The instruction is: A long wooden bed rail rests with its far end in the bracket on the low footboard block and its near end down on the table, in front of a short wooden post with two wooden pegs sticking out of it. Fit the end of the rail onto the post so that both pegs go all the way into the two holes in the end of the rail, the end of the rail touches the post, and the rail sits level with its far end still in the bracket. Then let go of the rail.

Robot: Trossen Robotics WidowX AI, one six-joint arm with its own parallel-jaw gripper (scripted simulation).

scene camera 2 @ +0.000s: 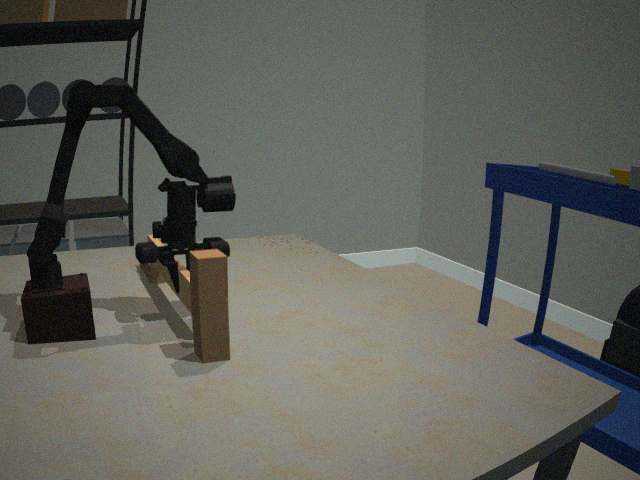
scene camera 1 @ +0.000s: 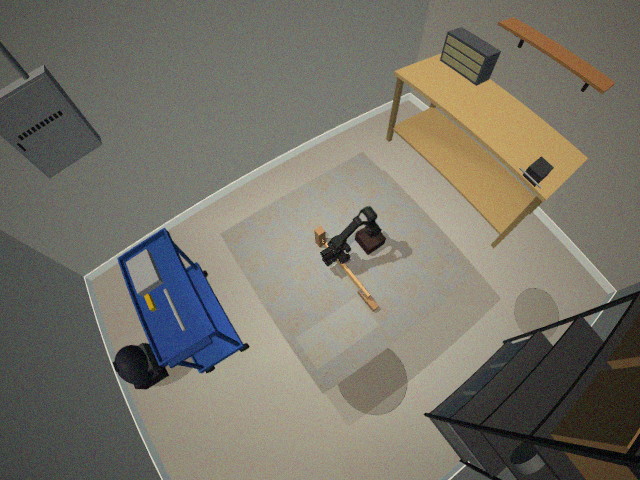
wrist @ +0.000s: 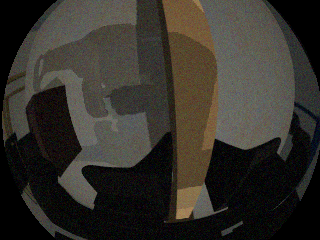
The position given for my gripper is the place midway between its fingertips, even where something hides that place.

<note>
In view: my gripper (scene camera 2: 182, 292) and a wooden rail (scene camera 2: 184, 295).
My gripper also shows in the wrist view (wrist: 180, 135).
</note>
